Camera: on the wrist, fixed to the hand. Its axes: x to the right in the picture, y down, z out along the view.
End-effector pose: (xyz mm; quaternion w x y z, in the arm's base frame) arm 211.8 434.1 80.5 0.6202 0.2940 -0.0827 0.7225
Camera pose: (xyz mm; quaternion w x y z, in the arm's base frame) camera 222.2 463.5 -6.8 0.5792 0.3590 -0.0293 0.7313
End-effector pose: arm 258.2 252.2 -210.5 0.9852 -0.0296 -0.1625 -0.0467
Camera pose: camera 259.9 210.6 -293.3 0.9818 0.0579 -0.1800 -0.0174
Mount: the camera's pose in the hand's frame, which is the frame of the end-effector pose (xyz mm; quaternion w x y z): -21.7 -37.6 -81.9 0.9956 0.0917 -0.0146 0.0140
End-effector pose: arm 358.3 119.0 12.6 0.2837 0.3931 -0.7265 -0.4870
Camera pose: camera 446.0 89.6 6.8 0.2426 0.4001 -0.7776 -0.4200
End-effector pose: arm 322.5 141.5 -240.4 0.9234 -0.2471 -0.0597 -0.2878
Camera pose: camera 280.8 85.4 -301.3 0.9451 -0.1664 -0.0958 -0.2645
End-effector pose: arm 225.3 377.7 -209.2 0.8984 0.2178 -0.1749 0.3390
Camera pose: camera 249.3 382.5 -298.6 0.8671 0.3017 -0.1592 0.3629
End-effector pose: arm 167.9 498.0 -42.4 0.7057 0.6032 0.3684 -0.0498
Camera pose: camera 95.2 552.6 -60.5 0.6533 0.6697 0.3434 -0.0823
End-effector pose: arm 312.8 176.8 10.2 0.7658 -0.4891 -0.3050 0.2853
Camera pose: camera 365.0 100.3 13.3 0.7988 -0.4168 -0.2818 0.3299
